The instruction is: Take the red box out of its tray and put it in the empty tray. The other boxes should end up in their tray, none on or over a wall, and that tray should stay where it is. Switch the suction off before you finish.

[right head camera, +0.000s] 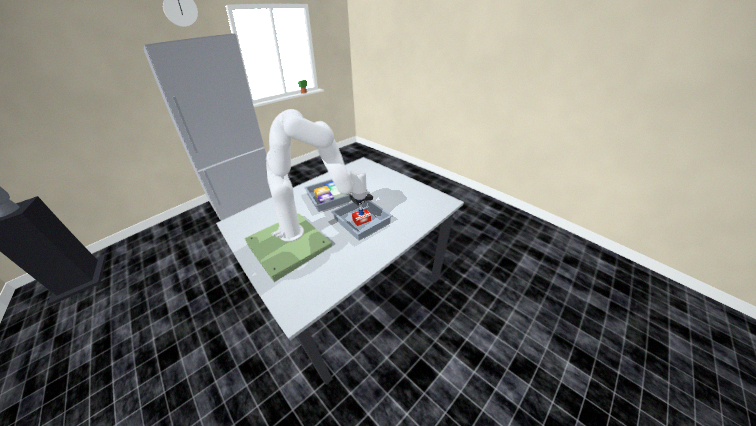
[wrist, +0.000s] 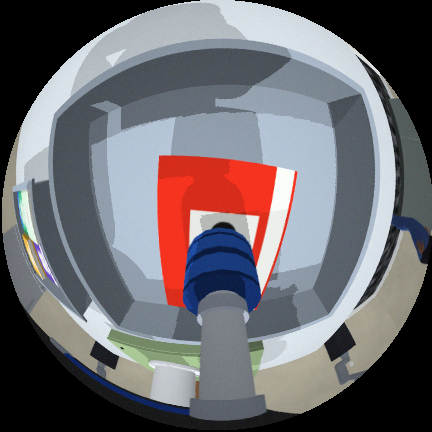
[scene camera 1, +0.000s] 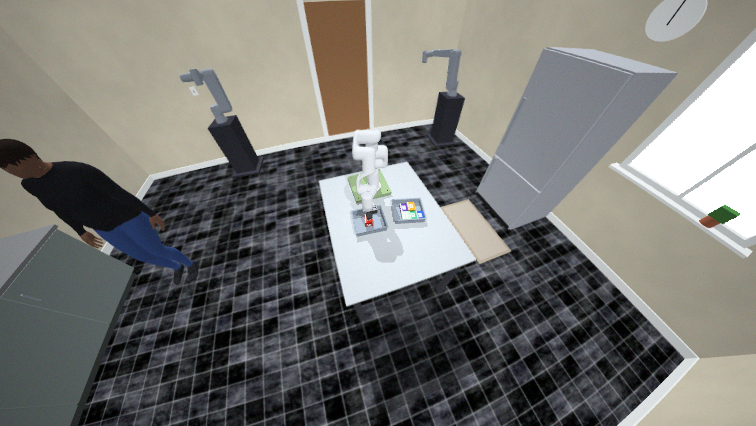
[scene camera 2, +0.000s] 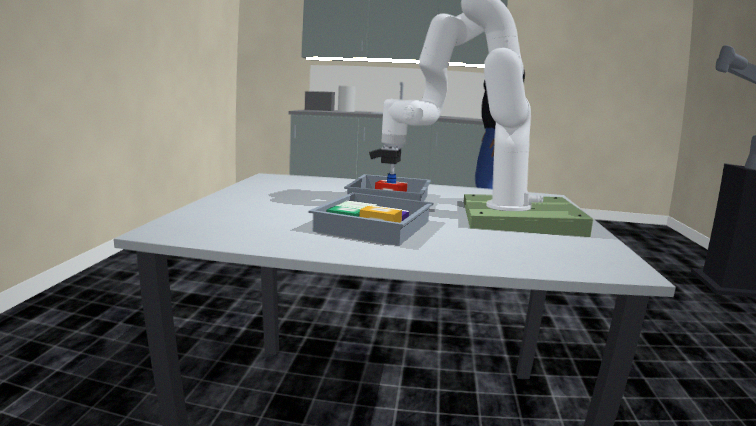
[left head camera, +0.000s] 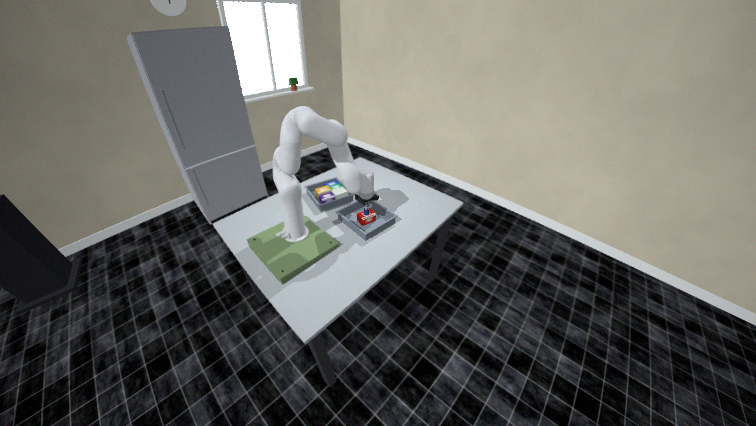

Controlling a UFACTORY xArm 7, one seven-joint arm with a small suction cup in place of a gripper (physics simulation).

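Places are measured from the arm's base along level axes (x back, y down, z right), in centimetres.
Where they show: end effector, tool point: (right head camera: pixel 361 215) (wrist: pixel 218 245) (scene camera 1: pixel 368 219) (scene camera 2: pixel 391 185) (left head camera: pixel 366 215); arm's base, origin of the base link: (right head camera: pixel 291 233) (wrist: pixel 175 368) (scene camera 2: pixel 508 206) (left head camera: pixel 296 233).
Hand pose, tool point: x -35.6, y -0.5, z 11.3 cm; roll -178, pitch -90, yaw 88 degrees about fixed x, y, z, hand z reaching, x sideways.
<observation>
Things, the pixels of their top centre, and the offset from my tool point. Level surfaces: height alone.
- red box, middle of its top: (wrist: pixel 219 256) (scene camera 2: pixel 391 182) (left head camera: pixel 366 213) (right head camera: pixel 361 213) (scene camera 1: pixel 368 218) dx +0.0, dy -1.0, dz +0.0 cm
- orange box, middle of its top: (scene camera 2: pixel 381 209) (wrist: pixel 30 257) (left head camera: pixel 322 189) (right head camera: pixel 321 189) dx +4.9, dy -1.0, dz -35.7 cm
- purple box, middle of its top: (wrist: pixel 42 262) (left head camera: pixel 326 195) (right head camera: pixel 325 196) dx +5.7, dy +0.6, dz -30.0 cm
- same table, its level: dy +4.1 cm
The red box (left head camera: pixel 362 218) (right head camera: pixel 358 219) (scene camera 1: pixel 368 223) (scene camera 2: pixel 381 186) (wrist: pixel 172 200) sits low and level inside one grey tray (left head camera: pixel 379 228) (right head camera: pixel 375 227) (scene camera 2: pixel 417 193) (wrist: pixel 356 150), apart from its walls in the wrist view. Whether it touches the tray floor is hard to tell. My suction gripper (left head camera: pixel 366 212) (right head camera: pixel 360 212) (scene camera 2: pixel 391 179) (wrist: pixel 223 229) is on the box's top face. The other grey tray (left head camera: pixel 330 205) (scene camera 1: pixel 408 221) (scene camera 2: pixel 354 227) holds an orange box (left head camera: pixel 322 191) (scene camera 2: pixel 380 213), a purple box (left head camera: pixel 326 197), a blue box and green-and-white boxes, all inside its walls.
The green base plate (left head camera: pixel 272 256) (right head camera: pixel 275 259) (scene camera 2: pixel 529 225) under the arm stands on the same table (left head camera: pixel 317 312) (scene camera 2: pixel 238 248). The two trays stand side by side, with a narrow gap between them. A person (scene camera 1: pixel 89 195) stands away from the table.
</observation>
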